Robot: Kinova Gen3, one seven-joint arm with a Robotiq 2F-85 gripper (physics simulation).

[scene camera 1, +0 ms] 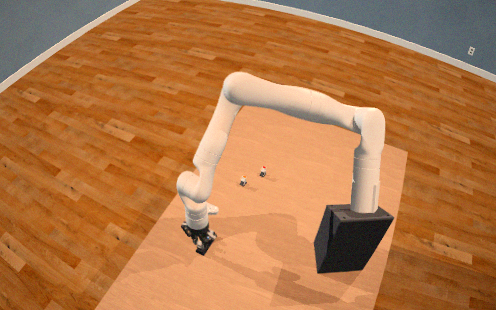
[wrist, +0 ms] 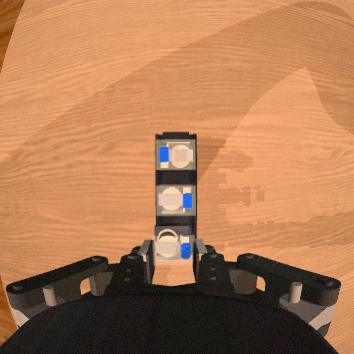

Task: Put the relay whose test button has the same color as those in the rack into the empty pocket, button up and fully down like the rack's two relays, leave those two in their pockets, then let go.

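Seen in the pictures: gripper, fingertip midpoint: (scene camera 1: 200,244) (wrist: 173,251); arm's base, link origin: (scene camera 1: 363,209).
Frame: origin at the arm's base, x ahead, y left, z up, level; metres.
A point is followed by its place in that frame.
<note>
The black rack (scene camera 1: 202,250) (wrist: 176,177) @(x 0.490, y 0.176, z -0.262 m) runs away from the gripper in the wrist view. Two clear relays with blue buttons sit in it: the far relay (wrist: 180,156) @(x 0.487, y 0.161, z -0.238 m) has its button at the left, the middle relay (wrist: 171,201) @(x 0.493, y 0.192, z -0.238 m) at the right. My gripper (scene camera 1: 203,243) @(x 0.491, y 0.229, z -0.239 m) (wrist: 173,251) @(x 0.491, y 0.229, z -0.239 m) is shut on a third blue-button relay (wrist: 168,249) @(x 0.494, y 0.223, z -0.226 m), button up and at the right. This relay is in line with the rack, at its near-end pocket; its dark side face shows. How deep it sits is hidden. An orange-button relay (scene camera 1: 243,181) @(x 0.493, y -0.131, z -0.249 m) and a red-button relay (scene camera 1: 263,171) @(x 0.442, y -0.217, z -0.246 m) stand on the table.
The table top (scene camera 1: 300,150) @(x 0.354, y -0.454, z -0.286 m) (wrist: 90,200) @(x 0.571, y 0.199, z -0.285 m) lies under the rack. The dark robot base block (scene camera 1: 352,242) @(x -0.008, y 0.095, z -0.064 m) stands at the right in the scene view. The white arm (scene camera 1: 300,102) @(x 0.278, y -0.016, z 0.312 m) arches over the table, and its shadow falls near the rack.
</note>
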